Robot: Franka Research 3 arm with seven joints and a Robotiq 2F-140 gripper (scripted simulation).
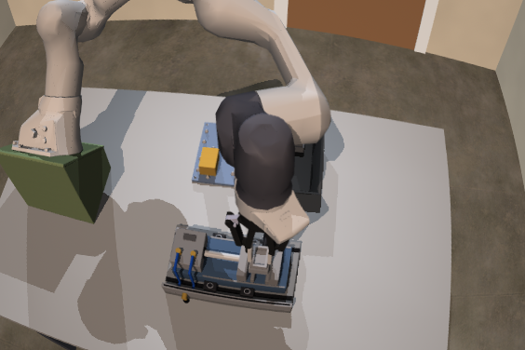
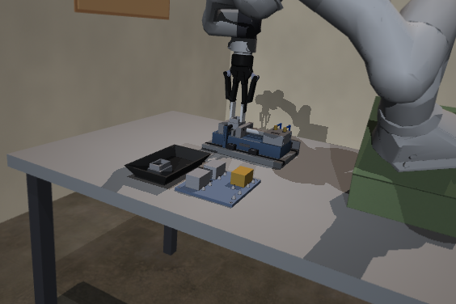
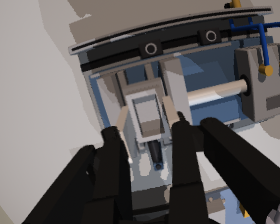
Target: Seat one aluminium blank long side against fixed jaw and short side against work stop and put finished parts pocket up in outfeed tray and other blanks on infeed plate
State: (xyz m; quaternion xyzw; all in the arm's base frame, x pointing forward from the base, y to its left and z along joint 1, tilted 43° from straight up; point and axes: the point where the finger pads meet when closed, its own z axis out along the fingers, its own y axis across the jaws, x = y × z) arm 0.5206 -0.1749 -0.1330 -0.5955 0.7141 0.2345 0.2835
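Right now my hand is 60 mm past the blue vise, 10 mm to the right of it and 100 mm above it. The rest, counted from my hand: brass blank 130 mm behind, 300 mm to the left, 110 mm below; aluminium blank 40 mm behind, 290 mm to the left, 110 mm below.
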